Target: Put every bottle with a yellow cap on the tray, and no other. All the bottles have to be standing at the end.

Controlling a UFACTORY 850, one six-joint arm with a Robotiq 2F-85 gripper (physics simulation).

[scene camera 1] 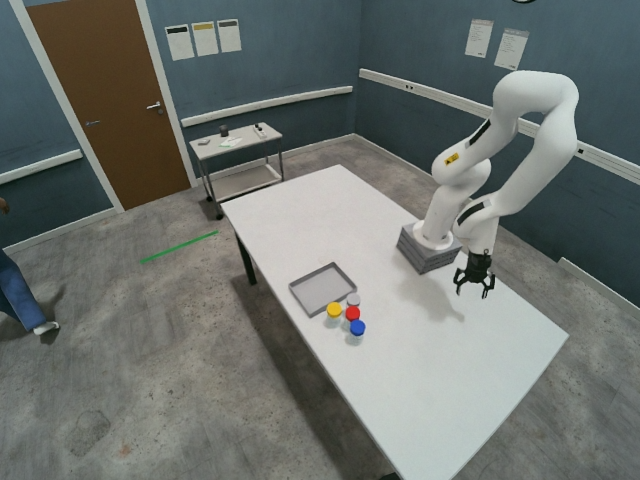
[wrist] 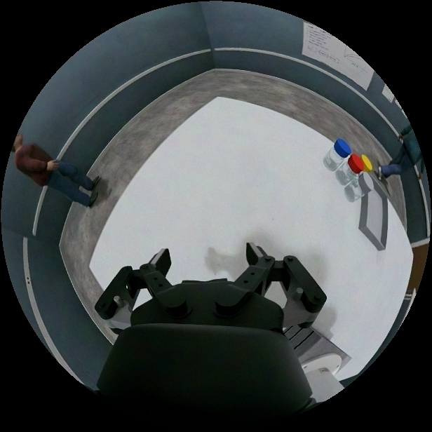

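Observation:
A clear bottle with a yellow cap [scene camera 1: 334, 310] [wrist: 366, 163] stands on the table just outside the tray's near corner. Bottles with a red cap [scene camera 1: 352, 313] [wrist: 355, 163], a blue cap [scene camera 1: 357, 327] [wrist: 342, 147] and a grey cap [scene camera 1: 353, 299] [wrist: 366, 182] stand close beside it in a tight group. The grey tray [scene camera 1: 300, 302] [wrist: 369, 236] lies flat, with no bottle in it. My gripper [scene camera 1: 471, 295] [wrist: 207, 253] is open and empty, above the table, well to the right of the bottles in the scene view.
The white table [scene camera 1: 423, 382] [wrist: 215, 175] carries the grey robot base block [scene camera 1: 424, 255] [wrist: 320, 345], behind and right of the tray in the scene view. A trolley [scene camera 1: 206, 150] stands beyond the table's far end. People stand on the floor around the table.

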